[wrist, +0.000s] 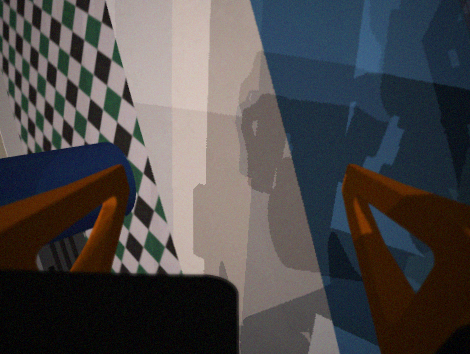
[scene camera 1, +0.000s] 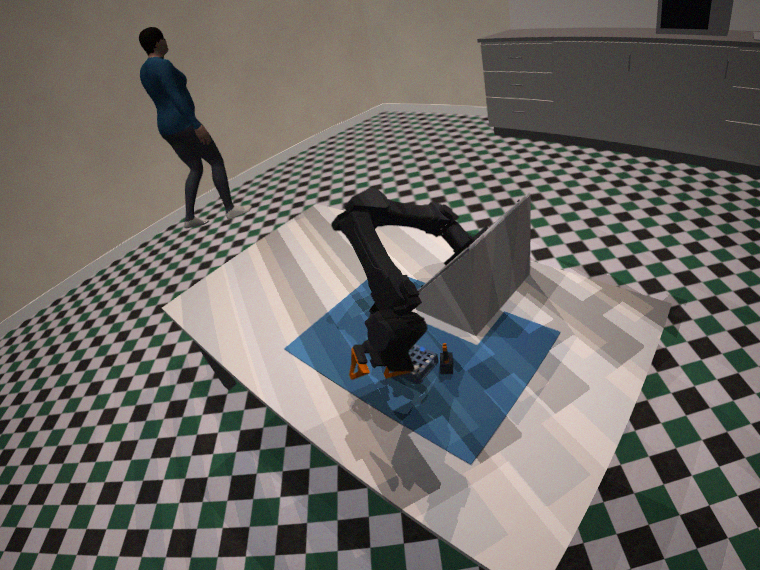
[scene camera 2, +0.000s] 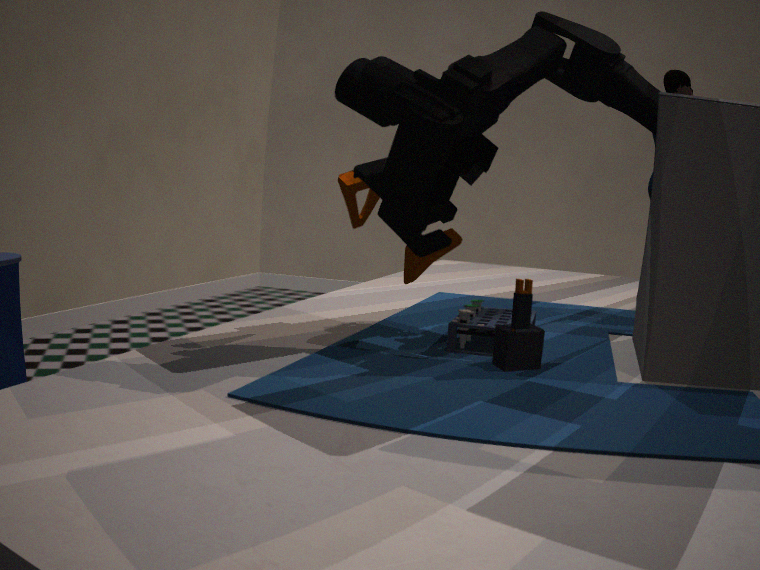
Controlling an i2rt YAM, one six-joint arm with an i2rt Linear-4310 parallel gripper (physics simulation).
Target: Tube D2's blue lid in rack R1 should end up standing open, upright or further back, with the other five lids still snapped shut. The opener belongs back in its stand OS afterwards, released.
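Frame: origin at the arm's base, x down, y ahead, z right, level; centimetres.
Where they show: gripper, fingertip midpoint: point(wrist: 235, 176) point(scene camera 1: 368, 376) point(scene camera 2: 382, 253); arm's base, link origin: point(scene camera 1: 466, 247).
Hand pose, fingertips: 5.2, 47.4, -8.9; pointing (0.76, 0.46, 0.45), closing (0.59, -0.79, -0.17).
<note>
Things, the pixels of their top centre, and the offset from my fingertips, as dx, dy, dz. "pt": a spot on its surface instead. Level surfaces: height alone.
- dark rack R1, top centre: point(scene camera 2: 498, 305) point(scene camera 1: 405, 352) +4.9, -13.6, +2.3
- small blue spot, surface spot: point(scene camera 1: 422, 349) pt +4.8, -16.8, -0.6
- green lid, top centre: point(scene camera 2: 471, 305) +4.9, -10.9, +0.6
- opener, top centre: point(scene camera 2: 524, 279) point(scene camera 1: 444, 345) +0.6, -18.4, -7.1
- blue mat, surface height: dx +9.0
- pale table, surface height: dx +9.3
My gripper point(scene camera 1: 372, 374) point(scene camera 2: 381, 254) point(wrist: 235, 176) is open, its two orange fingers wide apart with nothing between them. It is tilted and hangs above the blue mat, up and to the left of the rack in scene view 2. The dark rack R1 point(scene camera 1: 426, 373) point(scene camera 2: 452, 338) stands on the mat, partly hidden by the arm in scene view 1. A small blue spot point(scene camera 1: 422, 349) shows at its back; a green lid point(scene camera 2: 473, 303) shows on it. Lid angles are too small to tell. The opener point(scene camera 1: 444, 349) point(scene camera 2: 521, 301) stands upright in its dark stand OS point(scene camera 1: 446, 366) point(scene camera 2: 518, 349), beside the rack.
A tall grey panel point(scene camera 1: 484, 276) point(scene camera 2: 699, 245) stands behind the rack, beside the arm. The blue mat point(scene camera 1: 509, 362) point(scene camera 2: 429, 411) point(wrist: 305, 75) lies on the pale table point(scene camera 1: 227, 319). A dark blue object point(scene camera 2: 9, 319) point(wrist: 60, 167) is beyond the table edge. A person point(scene camera 1: 165, 98) stands by the wall.
</note>
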